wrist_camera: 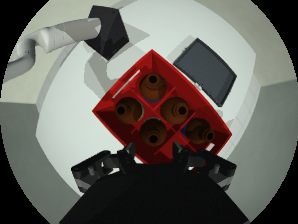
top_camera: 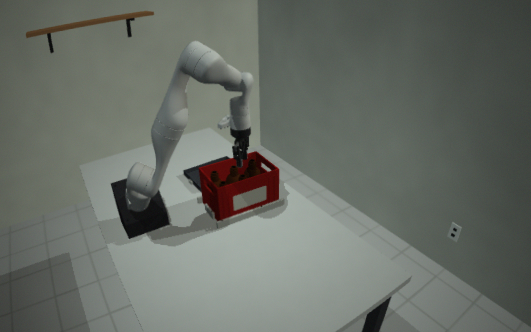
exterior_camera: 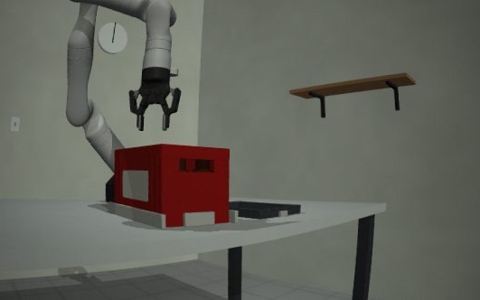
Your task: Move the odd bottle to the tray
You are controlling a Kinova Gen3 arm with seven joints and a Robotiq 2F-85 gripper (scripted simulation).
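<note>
My hand is 4 cm to the right of the red crate and 15 cm above it. Round my hand: dark tray: 1 cm behind, 32 cm to the left, 22 cm below.
</note>
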